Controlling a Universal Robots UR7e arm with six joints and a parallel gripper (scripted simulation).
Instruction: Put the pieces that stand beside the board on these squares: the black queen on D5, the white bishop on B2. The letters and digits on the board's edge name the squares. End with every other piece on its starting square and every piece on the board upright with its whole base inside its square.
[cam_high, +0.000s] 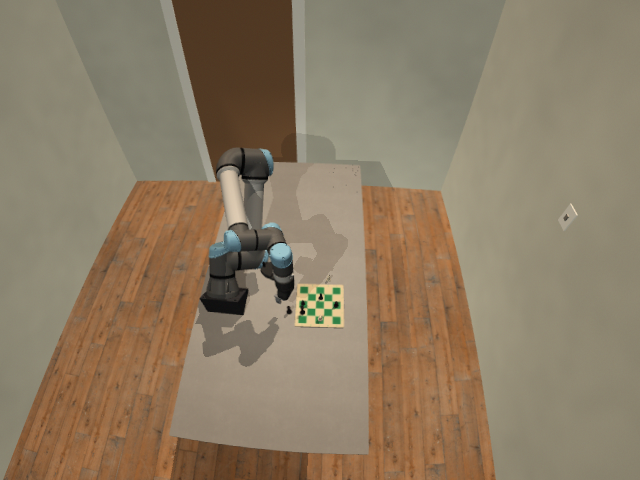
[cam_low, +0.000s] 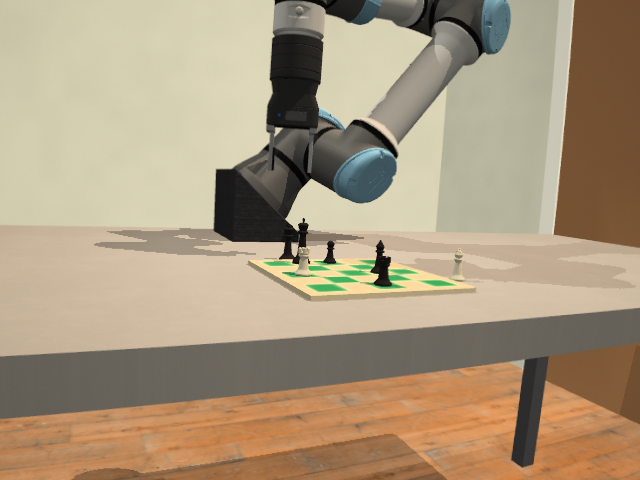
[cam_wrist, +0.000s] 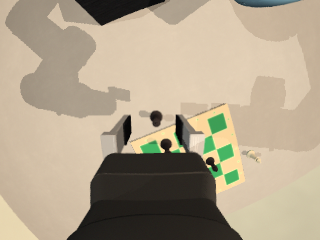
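My gripper is now 2 cm short of the black queen, 1 cm to the left of it and 13 cm above it. Round my hand: chessboard 16 cm ahead, 3 cm to the left, 15 cm below; black pawn 8 cm ahead, 4 cm to the left, 13 cm below; black king 8 cm ahead, 1 cm to the right, 11 cm below.
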